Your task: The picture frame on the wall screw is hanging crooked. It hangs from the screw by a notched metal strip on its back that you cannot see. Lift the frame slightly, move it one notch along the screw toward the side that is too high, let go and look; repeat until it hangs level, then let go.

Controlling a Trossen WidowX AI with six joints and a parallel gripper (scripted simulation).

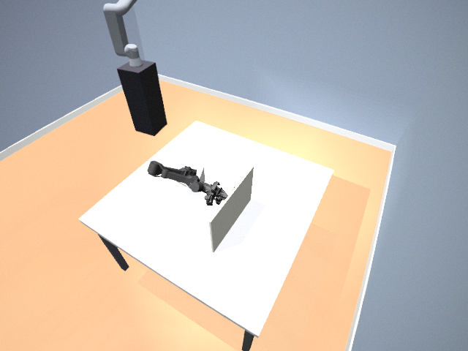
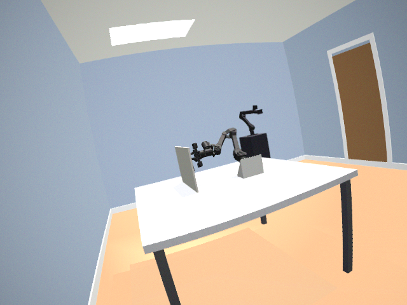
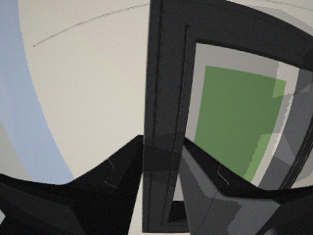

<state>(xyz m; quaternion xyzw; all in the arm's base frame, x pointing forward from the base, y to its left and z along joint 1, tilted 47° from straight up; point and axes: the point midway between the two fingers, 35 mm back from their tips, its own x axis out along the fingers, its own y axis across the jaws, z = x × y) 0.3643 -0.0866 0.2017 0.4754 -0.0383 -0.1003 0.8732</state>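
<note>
Right now my gripper tip is 5 cm above the picture frame, 2 cm to the right of it and 1 cm short of it. From my gripper tip the other things lie so: cream wall panel (7 cm below, 2 cm ahead, 1 cm to the right).
</note>
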